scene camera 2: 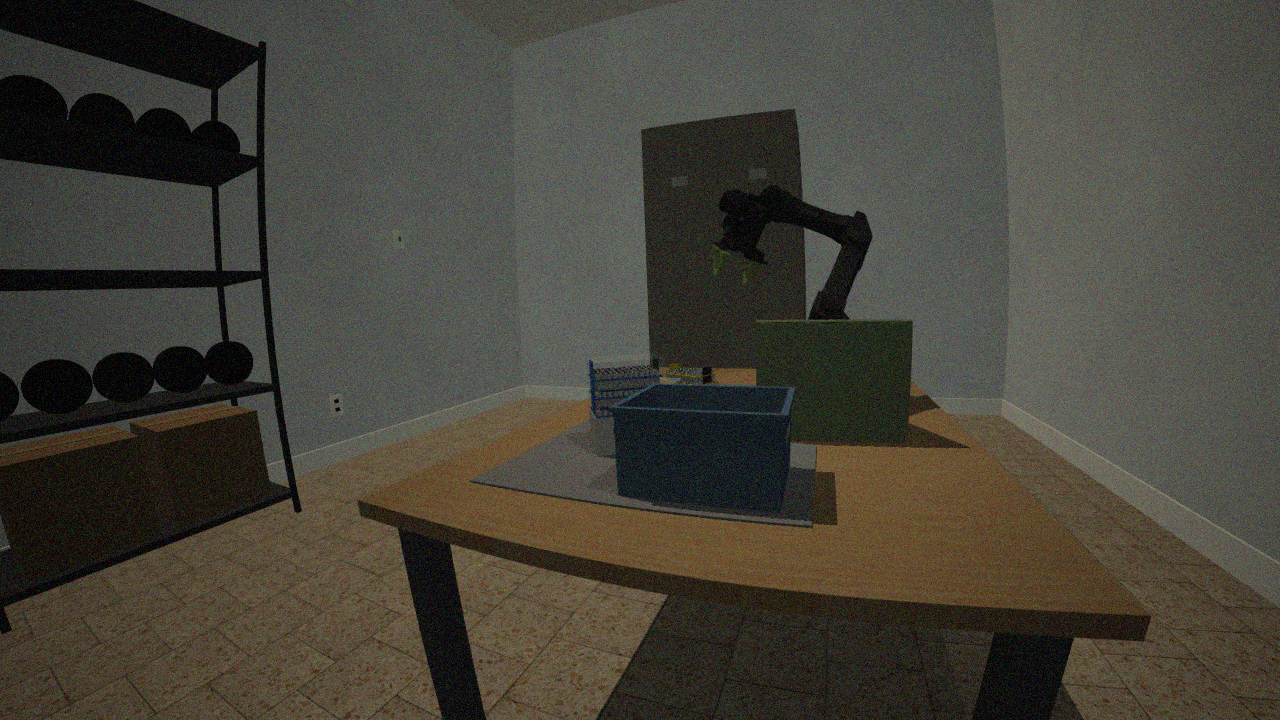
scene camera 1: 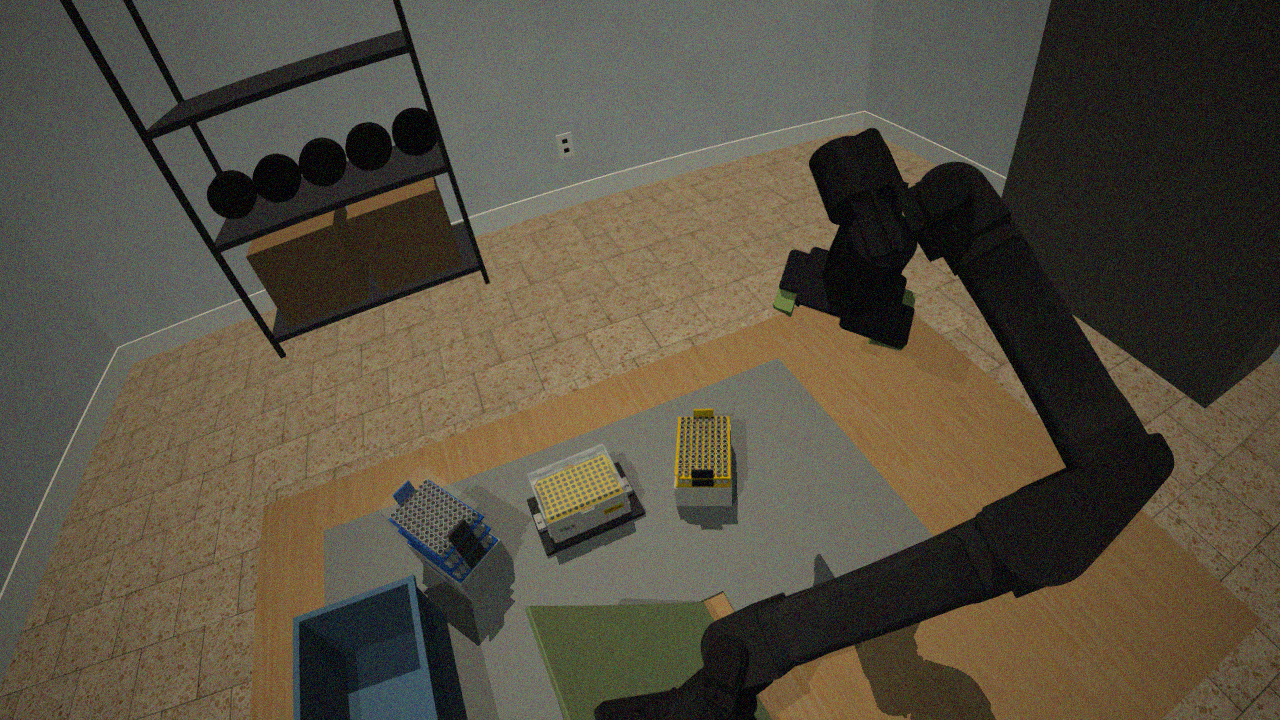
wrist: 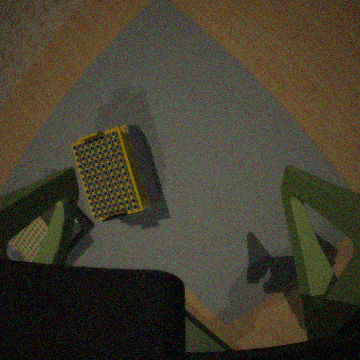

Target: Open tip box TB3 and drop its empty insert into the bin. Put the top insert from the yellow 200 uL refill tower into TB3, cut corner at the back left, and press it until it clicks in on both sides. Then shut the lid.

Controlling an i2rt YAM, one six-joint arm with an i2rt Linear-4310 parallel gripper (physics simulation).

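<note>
The yellow refill tower stands on the grey mat, with a perforated insert on top and dark tabs at its ends. Tip box TB3 stands to its left in the scene camera 1 view, on a dark base. It has a white body and a yellow perforated top with clear plastic around it; I cannot tell how its lid sits. The blue bin stands at the mat's near end. My gripper is open and empty, high above the table. In the wrist view its left finger partly hides the tip box.
A blue refill tower stands between the tip box and the bin. The green block under the arm's base stands beside the mat. A dark shelf rack stands beyond the table.
</note>
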